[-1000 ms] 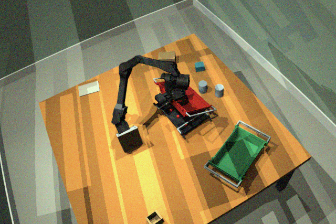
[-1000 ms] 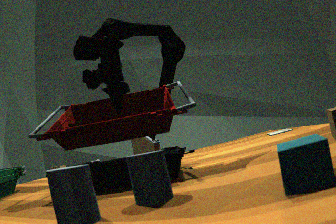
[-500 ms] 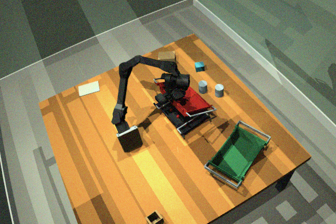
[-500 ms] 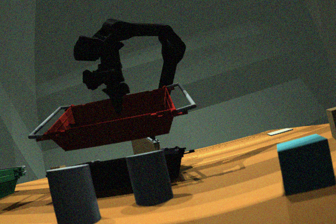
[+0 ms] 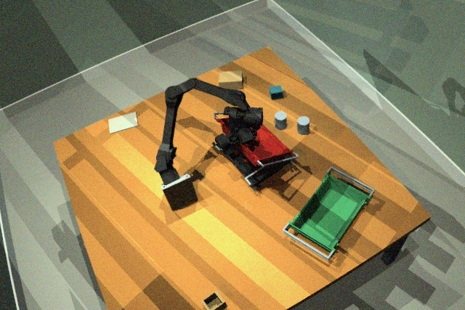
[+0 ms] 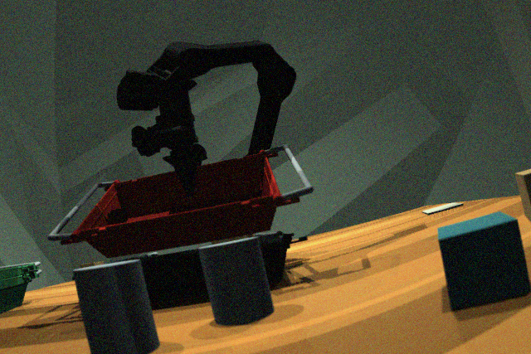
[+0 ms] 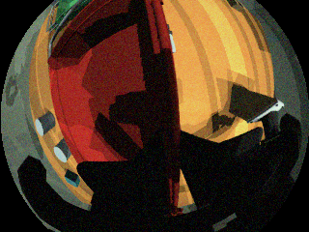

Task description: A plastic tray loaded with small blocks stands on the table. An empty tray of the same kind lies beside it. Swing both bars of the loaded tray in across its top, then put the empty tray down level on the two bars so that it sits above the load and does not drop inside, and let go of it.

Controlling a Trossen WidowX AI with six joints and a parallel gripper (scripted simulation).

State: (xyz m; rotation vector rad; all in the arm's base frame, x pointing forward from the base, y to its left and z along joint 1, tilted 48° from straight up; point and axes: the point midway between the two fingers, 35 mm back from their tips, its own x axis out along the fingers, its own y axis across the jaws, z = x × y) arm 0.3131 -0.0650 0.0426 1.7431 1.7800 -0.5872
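Now: the red tray 8 cm ahead of my gripper tip, 1 cm to the left of it and 1 cm below it. From my gripper tip the other things lie so: white sheet 38 cm behind, 57 cm to the left, 15 cm below; small crate 40 cm behind, 49 cm to the right, 14 cm below; teal cube 37 cm ahead, 28 cm to the left, 13 cm below.
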